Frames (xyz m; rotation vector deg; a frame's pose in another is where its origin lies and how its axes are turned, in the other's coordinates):
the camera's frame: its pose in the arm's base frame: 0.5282 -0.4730 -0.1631 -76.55 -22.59 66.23
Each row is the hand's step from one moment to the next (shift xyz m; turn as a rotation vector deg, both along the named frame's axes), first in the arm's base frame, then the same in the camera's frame.
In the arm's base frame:
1: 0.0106 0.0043 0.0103 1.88 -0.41 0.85
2: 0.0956 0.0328 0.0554 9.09 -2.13 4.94
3: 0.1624 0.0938 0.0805 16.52 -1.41 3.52
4: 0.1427 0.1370 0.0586 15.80 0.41 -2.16
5: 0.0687 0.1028 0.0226 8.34 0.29 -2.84
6: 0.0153 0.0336 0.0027 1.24 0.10 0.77
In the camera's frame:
1: 0.0043 -0.0144 -0.0033 0.17 -1.48 -1.49
2: 0.0481 -0.0954 -0.0433 0.39 -7.84 -7.06
3: 0.1179 -0.1568 -0.0564 4.75 -9.84 -12.96
4: 0.1528 -0.1367 -0.0231 8.04 -4.81 -12.91
5: 0.1058 -0.0674 0.0075 4.94 -1.04 -7.23
6: 0.0332 -0.0148 0.0069 0.34 -1.23 -0.73

